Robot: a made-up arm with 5 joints. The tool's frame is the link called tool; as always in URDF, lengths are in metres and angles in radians. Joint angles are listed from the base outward. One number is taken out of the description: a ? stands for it. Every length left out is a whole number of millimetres.
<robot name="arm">
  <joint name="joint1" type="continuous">
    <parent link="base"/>
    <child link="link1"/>
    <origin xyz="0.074 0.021 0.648"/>
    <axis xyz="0 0 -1"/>
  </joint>
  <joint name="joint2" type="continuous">
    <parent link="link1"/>
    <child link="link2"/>
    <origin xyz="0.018 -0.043 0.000"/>
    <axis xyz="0 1 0"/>
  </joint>
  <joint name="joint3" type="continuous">
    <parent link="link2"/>
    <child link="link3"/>
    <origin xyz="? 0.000 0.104"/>
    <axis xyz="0 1 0"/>
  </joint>
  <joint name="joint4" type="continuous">
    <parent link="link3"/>
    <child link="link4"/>
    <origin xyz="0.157 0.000 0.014"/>
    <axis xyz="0 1 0"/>
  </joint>
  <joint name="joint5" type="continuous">
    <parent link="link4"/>
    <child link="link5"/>
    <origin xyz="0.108 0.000 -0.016"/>
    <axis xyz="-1 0 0"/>
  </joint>
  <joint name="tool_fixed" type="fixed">
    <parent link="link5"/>
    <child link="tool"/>
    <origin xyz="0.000 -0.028 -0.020" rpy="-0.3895 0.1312 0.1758"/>
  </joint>
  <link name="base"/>
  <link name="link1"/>
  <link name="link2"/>
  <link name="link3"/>
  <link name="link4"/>
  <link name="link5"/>
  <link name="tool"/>
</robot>
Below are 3 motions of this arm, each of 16 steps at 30 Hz.
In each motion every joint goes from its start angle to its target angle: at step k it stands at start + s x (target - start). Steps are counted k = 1, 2, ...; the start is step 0. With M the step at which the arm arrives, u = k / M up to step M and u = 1 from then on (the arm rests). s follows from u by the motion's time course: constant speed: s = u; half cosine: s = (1 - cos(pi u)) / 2; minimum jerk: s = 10 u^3 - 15 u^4 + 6 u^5.
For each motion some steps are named. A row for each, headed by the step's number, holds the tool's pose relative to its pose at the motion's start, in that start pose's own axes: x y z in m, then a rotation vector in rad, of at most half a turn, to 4 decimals.
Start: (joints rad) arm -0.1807 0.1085 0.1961 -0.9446 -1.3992
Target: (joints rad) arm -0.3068 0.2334 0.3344 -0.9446 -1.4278
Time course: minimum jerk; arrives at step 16
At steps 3, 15, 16:
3: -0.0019 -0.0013 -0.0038 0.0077 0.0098 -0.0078
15: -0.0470 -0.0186 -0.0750 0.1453 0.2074 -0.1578
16: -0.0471 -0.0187 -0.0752 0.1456 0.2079 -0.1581

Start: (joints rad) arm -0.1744 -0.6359 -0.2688 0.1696 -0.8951
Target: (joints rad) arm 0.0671 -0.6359 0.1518 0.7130 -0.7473
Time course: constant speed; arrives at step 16
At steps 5, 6, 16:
5: -0.0248 -0.0338 -0.0341 -0.0248 0.2517 -0.1960
6: -0.0312 -0.0400 -0.0401 -0.0274 0.3018 -0.2351
16: -0.1141 -0.0854 -0.0838 0.0026 0.7988 -0.6194

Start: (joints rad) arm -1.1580 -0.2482 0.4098 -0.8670 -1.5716
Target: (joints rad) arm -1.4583 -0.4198 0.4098 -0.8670 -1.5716
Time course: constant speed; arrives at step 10
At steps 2, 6, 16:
2: 0.0075 0.0157 -0.0128 0.0421 0.0194 0.0513
6: 0.0193 0.0490 -0.0359 0.1301 0.0536 0.1524
16: 0.0268 0.0845 -0.0551 0.2231 0.0817 0.2509

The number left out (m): 0.056
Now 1 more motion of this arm.
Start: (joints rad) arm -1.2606 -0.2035 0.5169 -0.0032 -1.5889
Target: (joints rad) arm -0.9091 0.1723 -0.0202 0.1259 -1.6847
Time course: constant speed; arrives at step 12
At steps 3, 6, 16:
3: 0.0054 -0.0052 0.0271 0.0334 -0.0899 -0.0206
6: 0.0077 -0.0122 0.0550 0.0657 -0.1805 -0.0395
16: 0.0020 -0.0304 0.1113 0.1271 -0.3631 -0.0720

